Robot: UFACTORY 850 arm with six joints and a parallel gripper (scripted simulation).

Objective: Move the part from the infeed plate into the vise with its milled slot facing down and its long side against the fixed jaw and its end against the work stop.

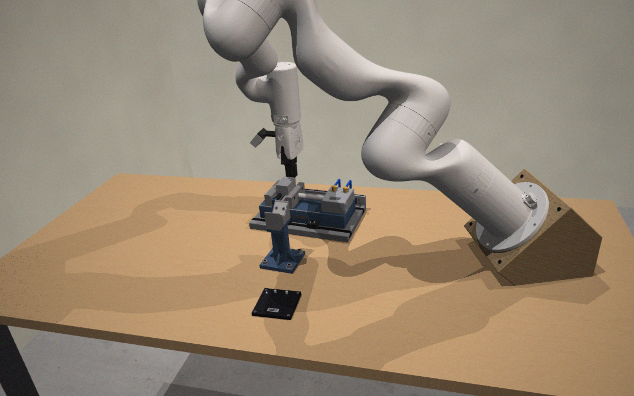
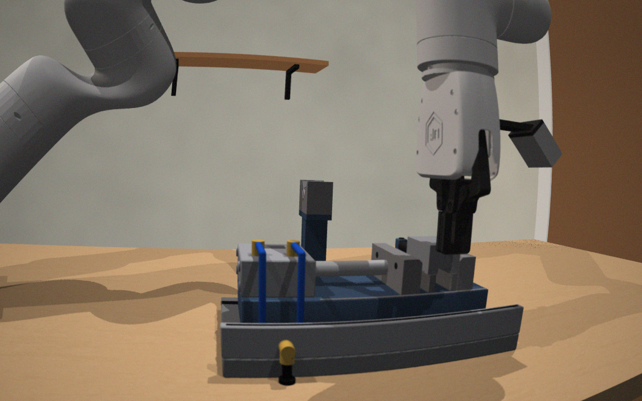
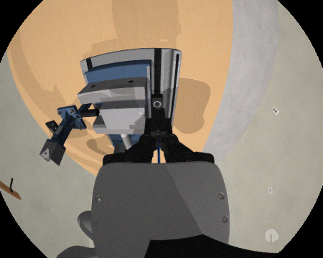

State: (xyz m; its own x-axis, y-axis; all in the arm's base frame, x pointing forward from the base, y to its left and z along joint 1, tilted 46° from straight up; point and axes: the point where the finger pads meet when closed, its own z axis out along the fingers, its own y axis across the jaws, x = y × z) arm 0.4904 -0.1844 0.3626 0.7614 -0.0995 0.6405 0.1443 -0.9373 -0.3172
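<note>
The part lies 50 mm to the left of my hand, 40 mm below it and 10 mm behind it. Round my hand: moving jaw: 60 mm to the left, 50 mm below, 50 mm behind; then work stop: 110 mm to the left, 30 mm below, 20 mm behind; then fixed jaw: 70 mm to the left, 50 mm below, 20 mm ahead.
</note>
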